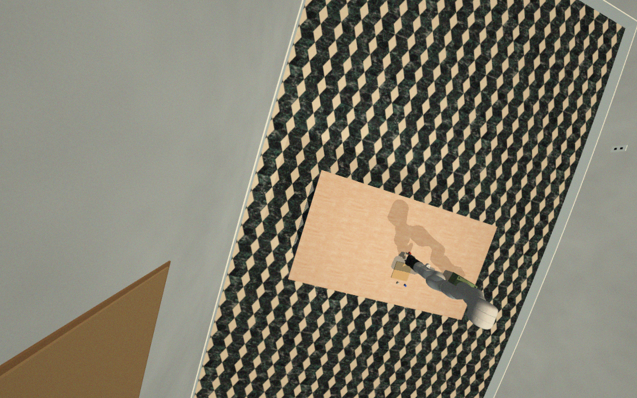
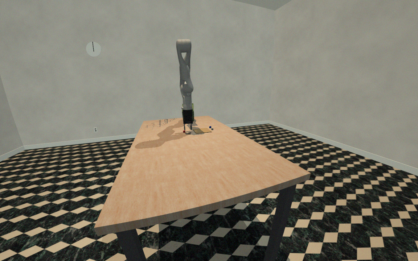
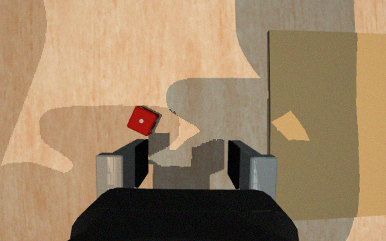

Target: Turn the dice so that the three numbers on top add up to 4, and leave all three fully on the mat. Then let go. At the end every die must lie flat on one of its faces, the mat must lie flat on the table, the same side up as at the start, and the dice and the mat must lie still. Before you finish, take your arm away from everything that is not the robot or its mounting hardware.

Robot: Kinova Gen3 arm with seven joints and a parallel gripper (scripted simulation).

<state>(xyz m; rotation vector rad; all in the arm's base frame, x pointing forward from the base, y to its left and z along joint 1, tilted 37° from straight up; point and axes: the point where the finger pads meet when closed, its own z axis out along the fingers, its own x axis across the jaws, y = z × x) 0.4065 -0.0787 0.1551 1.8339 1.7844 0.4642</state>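
The red die is 4 cm below my hand, 3 cm to the right of it and 2 cm behind it. From my hand the other things lie so: tan mat: 13 cm to the left, 4 cm below, 1 cm behind; blue die: 23 cm to the left, 7 cm behind, 4 cm below; white die: 23 cm to the left, 4 cm below.
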